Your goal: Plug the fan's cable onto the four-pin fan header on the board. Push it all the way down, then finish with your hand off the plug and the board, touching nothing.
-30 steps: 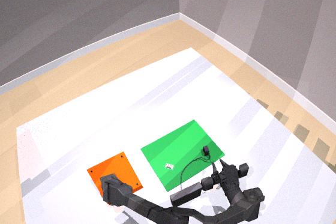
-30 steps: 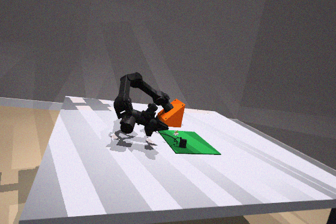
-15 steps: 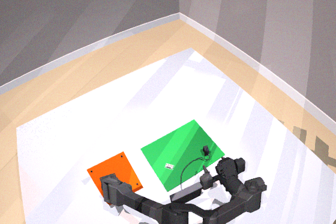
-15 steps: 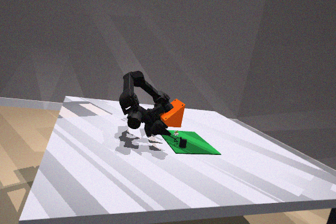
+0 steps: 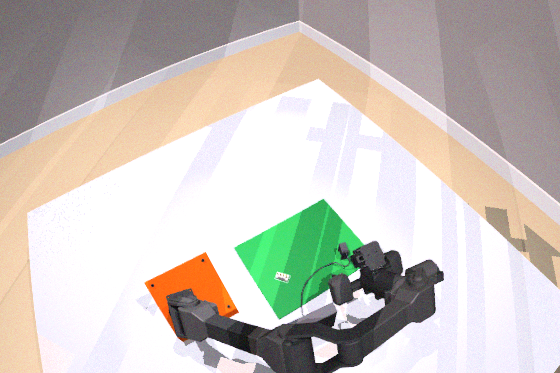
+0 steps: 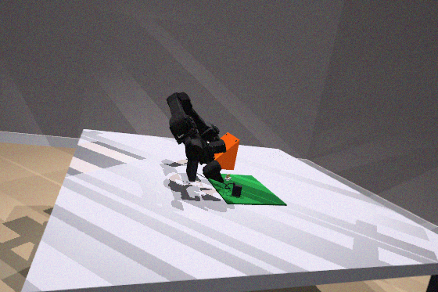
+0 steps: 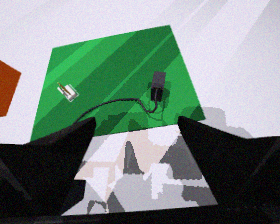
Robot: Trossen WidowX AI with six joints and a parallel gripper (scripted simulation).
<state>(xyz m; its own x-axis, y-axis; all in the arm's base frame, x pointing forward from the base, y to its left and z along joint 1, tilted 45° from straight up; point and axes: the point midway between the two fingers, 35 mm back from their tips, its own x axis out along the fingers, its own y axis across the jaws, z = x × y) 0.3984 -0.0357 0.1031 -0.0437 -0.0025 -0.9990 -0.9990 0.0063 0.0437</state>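
The dark plug lies 3 cm ahead of my gripper tip, 7 cm to the left of it and 4 cm below it. Also, from my gripper tip: dark fan block: 15 cm behind, 8 cm to the right; then green board: 6 cm behind, 12 cm to the left, 8 cm below.
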